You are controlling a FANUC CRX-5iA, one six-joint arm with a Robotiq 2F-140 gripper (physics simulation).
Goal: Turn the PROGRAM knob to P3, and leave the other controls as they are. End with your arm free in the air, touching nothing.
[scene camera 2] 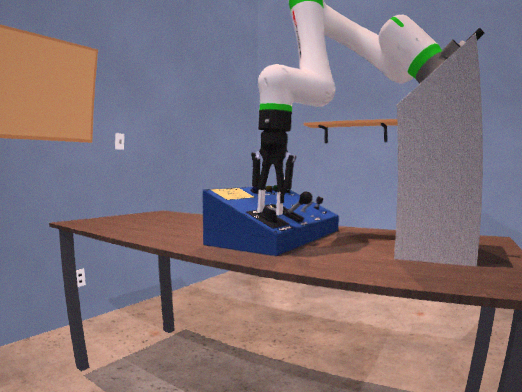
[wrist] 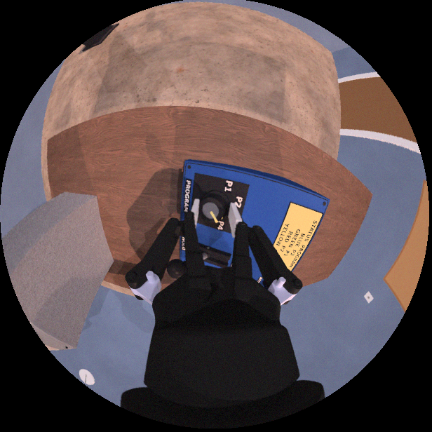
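Pixels of known places: gripper, between the fingertips: [scene camera 2: 269, 213]; arm's base, origin of its link: [scene camera 2: 443, 80].
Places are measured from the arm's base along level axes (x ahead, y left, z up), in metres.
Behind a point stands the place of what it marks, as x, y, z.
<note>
The PROGRAM knob [scene camera 2: 270, 215] @(0.415, 0.298, -0.402) [wrist: 211, 208] is a round black dial with a grey cap, on a black plate at one end of the blue sloped console [scene camera 2: 239, 230] @(0.473, 0.364, -0.444) [wrist: 267, 187]. Its yellow pointer line points toward the P4 label in the wrist view. P1 and P2 also show; P3 is hidden behind a finger. My gripper [scene camera 2: 270, 212] @(0.433, 0.282, -0.398) [wrist: 213, 207] points down and is shut on the knob, with one pale fingertip on each side of it.
Beside the knob is a slotted lever control [wrist: 215, 254]. A ball-topped lever [scene camera 2: 305, 198] @(0.389, 0.170, -0.358) and a smaller lever [scene camera 2: 319, 200] @(0.494, -0.060, -0.382) stand farther along the console. A yellow status note [scene camera 2: 232, 193] @(0.591, 0.285, -0.348) [wrist: 299, 232] lies on it. The grey pedestal [scene camera 2: 437, 175] @(-0.012, 0.147, -0.282) [wrist: 60, 250] stands on the wooden table [scene camera 2: 150, 227] @(1.026, 0.355, -0.503) [wrist: 120, 150].
</note>
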